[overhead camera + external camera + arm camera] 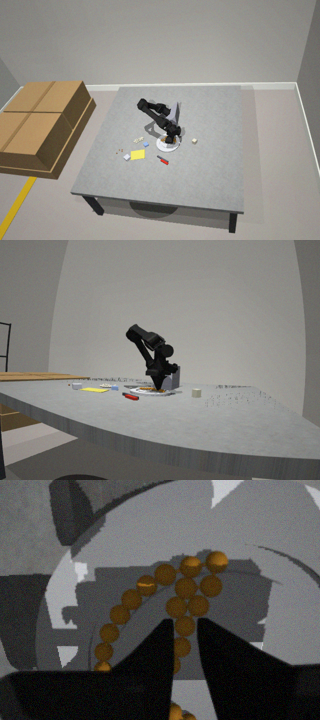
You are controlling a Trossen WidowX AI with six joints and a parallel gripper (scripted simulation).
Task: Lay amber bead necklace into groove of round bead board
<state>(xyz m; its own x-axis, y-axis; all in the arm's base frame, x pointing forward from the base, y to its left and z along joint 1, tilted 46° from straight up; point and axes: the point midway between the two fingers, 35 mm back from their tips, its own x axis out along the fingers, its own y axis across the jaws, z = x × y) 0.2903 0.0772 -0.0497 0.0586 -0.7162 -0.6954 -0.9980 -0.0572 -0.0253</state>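
Right now my gripper tip is 20 mm short of the round bead board, 30 mm to the left of it and 10 mm above it. Also, from my gripper tip: blue cube 60 mm ahead, 220 mm to the right, 10 mm below; then cream cube 190 mm to the left; then red-handled tool 200 mm ahead, 30 mm to the right, 10 mm below.
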